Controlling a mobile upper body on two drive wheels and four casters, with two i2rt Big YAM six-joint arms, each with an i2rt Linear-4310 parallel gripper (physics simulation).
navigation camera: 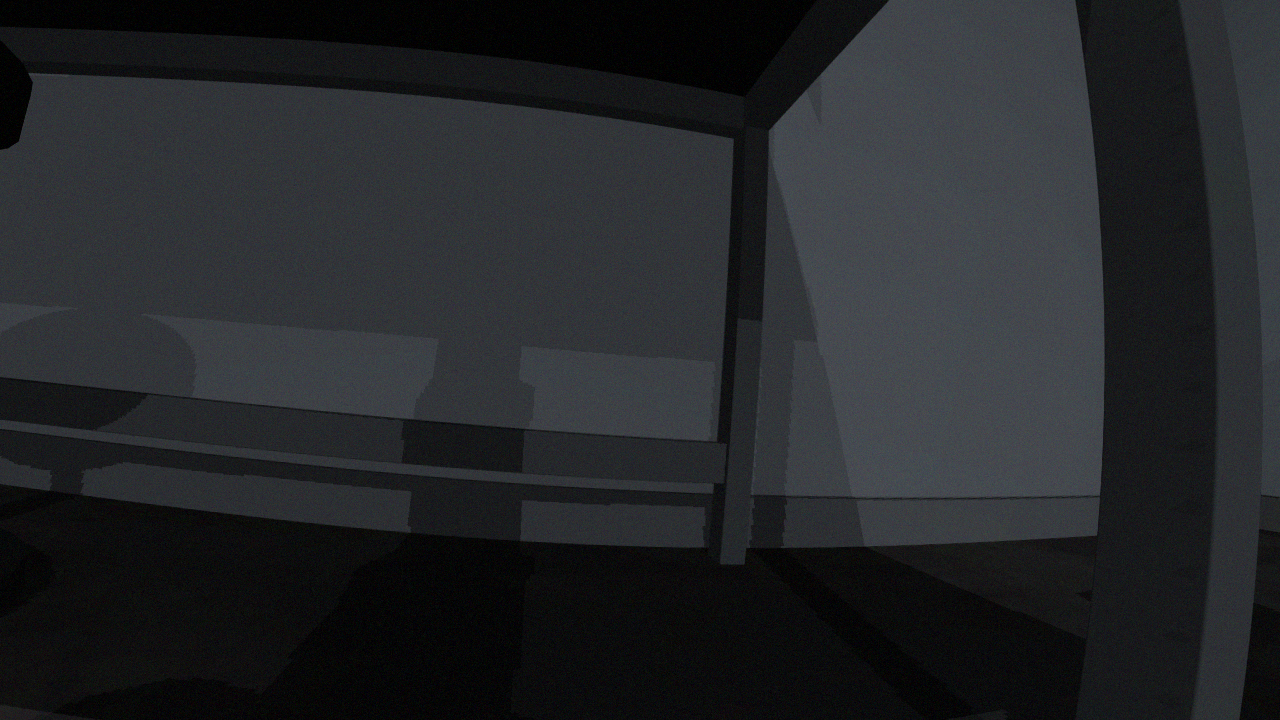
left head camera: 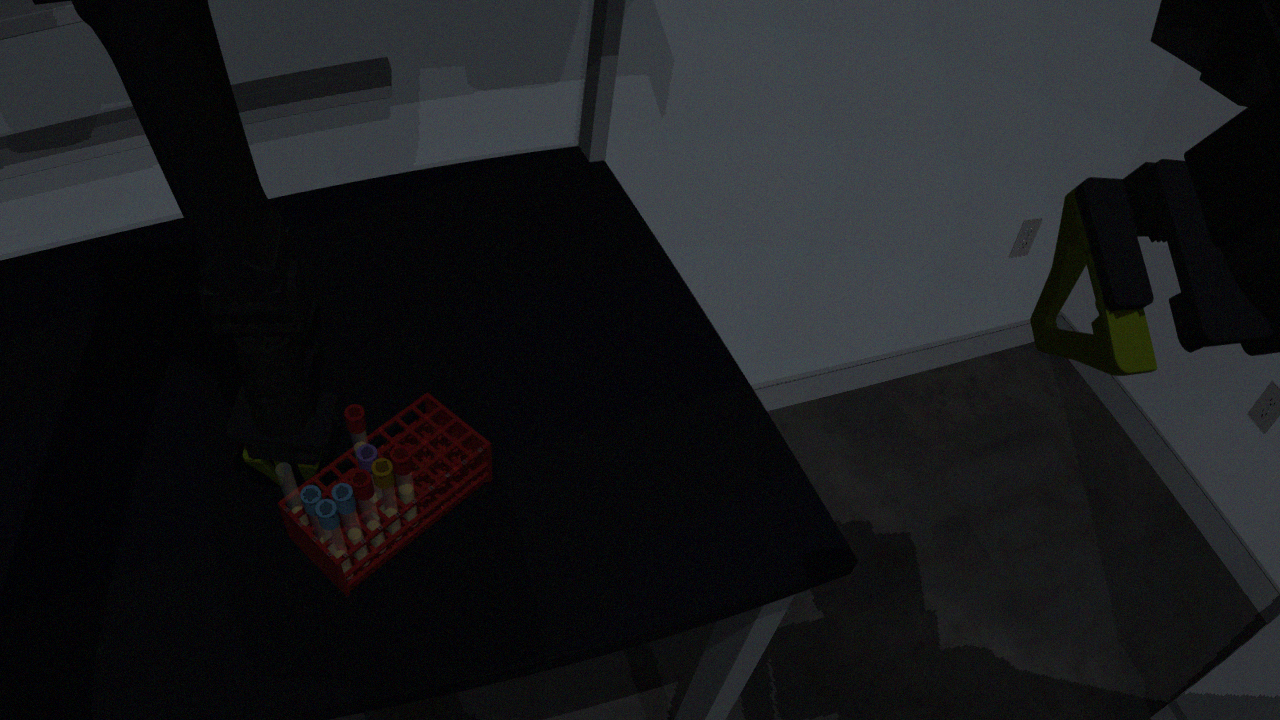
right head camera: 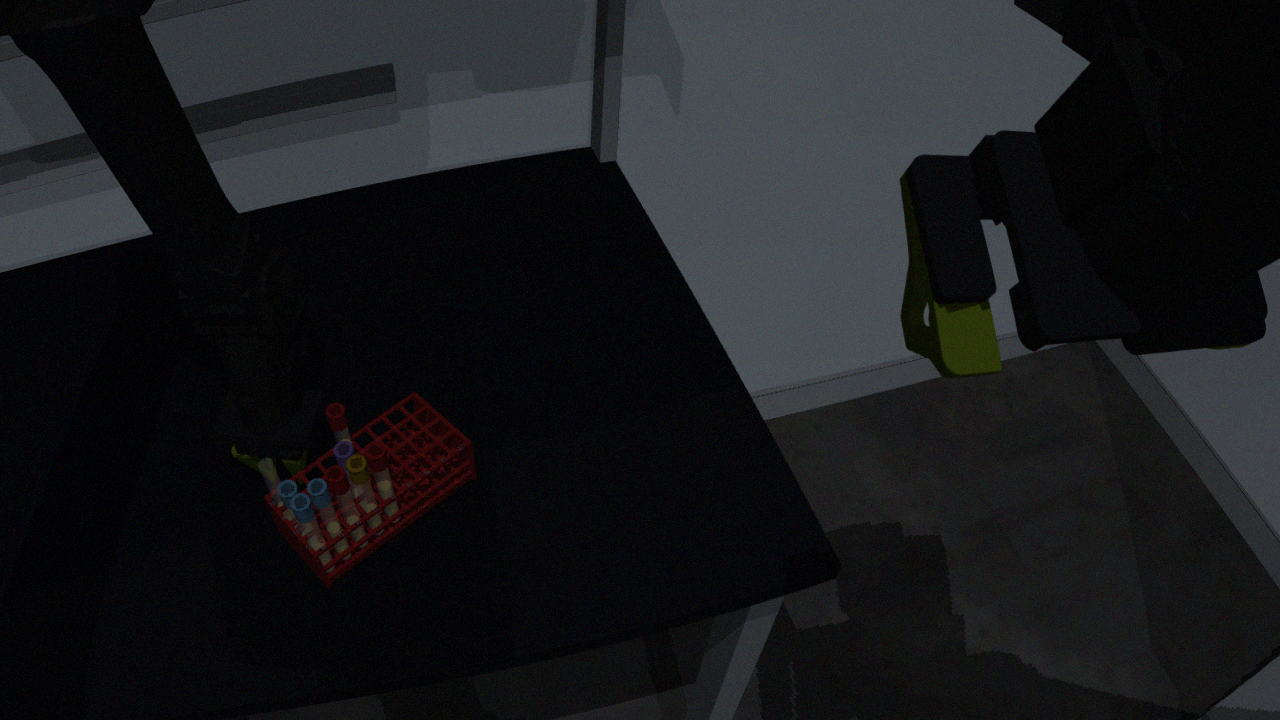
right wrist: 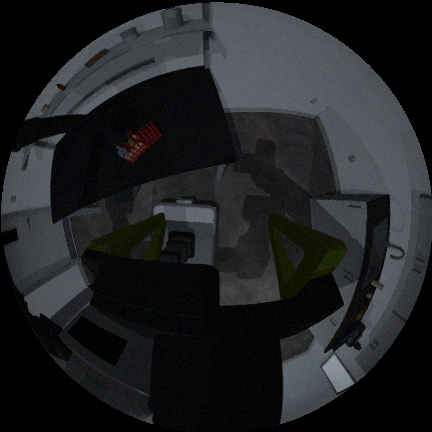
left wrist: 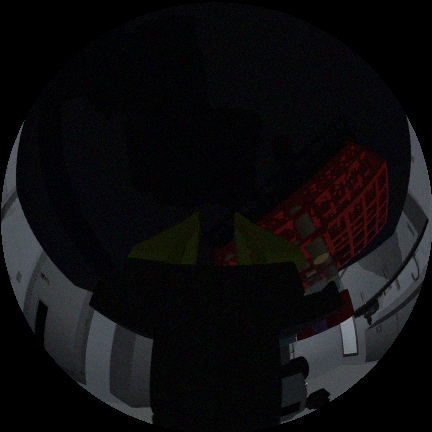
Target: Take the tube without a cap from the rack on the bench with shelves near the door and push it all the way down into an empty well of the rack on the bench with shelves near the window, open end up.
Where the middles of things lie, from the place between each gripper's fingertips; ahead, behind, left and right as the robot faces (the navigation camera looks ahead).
Scene:
Now: left hand 60 mm past the pale tube without a cap (left head camera: 283, 470), 40 mm below it and 10 mm to the left of it.
Now: right hand 45 cm to the right of the pale tube without a cap, 45 cm above it and 25 cm short of it.

